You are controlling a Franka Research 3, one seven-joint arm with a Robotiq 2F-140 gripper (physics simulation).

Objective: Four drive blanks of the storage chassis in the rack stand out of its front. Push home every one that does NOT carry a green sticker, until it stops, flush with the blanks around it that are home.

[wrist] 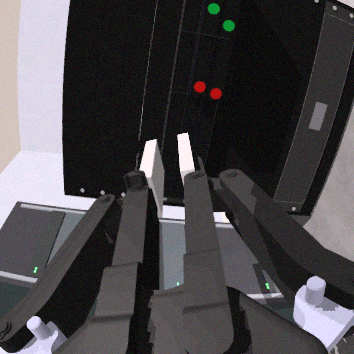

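Observation:
The wrist view looks onto a black surface [110, 100] with thin straight seams. It carries two green round stickers [214, 8] [229, 25] near the top and two red round stickers [200, 87] [216, 93] lower down. Below it is a row of grey upright panels with small green lights, among them a dark panel [32, 235] at the left and a blue-grey panel [172, 245] in the middle. My gripper [170, 152] is shut, with a narrow gap between its white pads and no object seen there. Its tips overlap the black surface's lower part. The fingers hide part of the panel row. How far each panel stands out is hard to tell.
A dark grey strip [304, 130] with a light label [318, 116] runs along the right of the black surface. Small screws line its lower edge. A pale wall [42, 75] stands at the left. A silver rail [15, 275] runs below the panels.

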